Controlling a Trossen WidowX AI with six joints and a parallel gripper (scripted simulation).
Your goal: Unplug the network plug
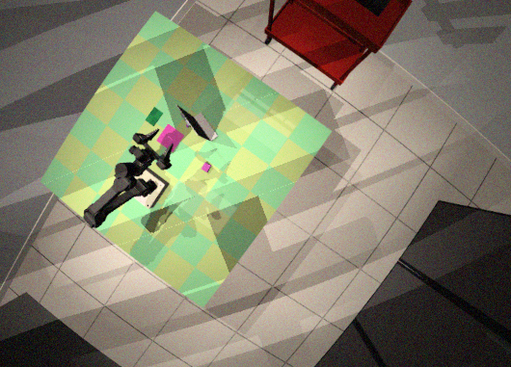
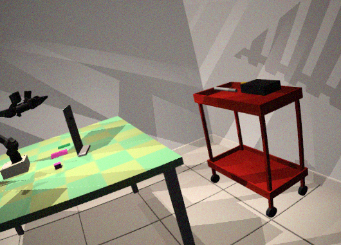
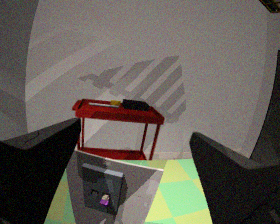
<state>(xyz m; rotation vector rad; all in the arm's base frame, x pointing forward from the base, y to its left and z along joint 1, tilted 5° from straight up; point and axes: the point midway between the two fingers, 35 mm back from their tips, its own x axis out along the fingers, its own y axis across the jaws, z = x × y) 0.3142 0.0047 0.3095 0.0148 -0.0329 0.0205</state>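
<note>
Now: gripper tip 9 cm short of the network plug, 3 cm to the right of it and 17 cm above it. From my gripper tip the other things lie so: upright panel: 11 cm ahead, 3 cm to the left, 26 cm below; magenta square: 7 cm behind, 12 cm to the left, 40 cm below.
</note>
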